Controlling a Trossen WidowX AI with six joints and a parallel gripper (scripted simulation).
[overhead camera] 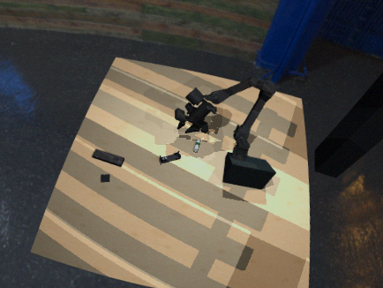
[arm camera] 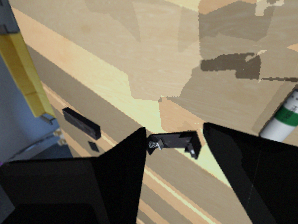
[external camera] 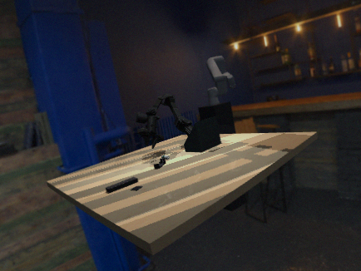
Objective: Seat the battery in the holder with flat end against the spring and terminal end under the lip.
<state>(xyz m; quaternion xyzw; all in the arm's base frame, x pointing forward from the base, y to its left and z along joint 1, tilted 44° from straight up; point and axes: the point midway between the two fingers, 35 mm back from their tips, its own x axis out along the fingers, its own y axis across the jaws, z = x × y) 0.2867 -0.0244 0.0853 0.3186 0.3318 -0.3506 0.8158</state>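
My gripper tip is 90 mm past the white battery and 90 mm above it. From my gripper tip the other things lie so: black remote: 310 mm ahead, 220 mm to the left, 90 mm below; then black battery door: 320 mm to the left, 290 mm ahead, 100 mm below.
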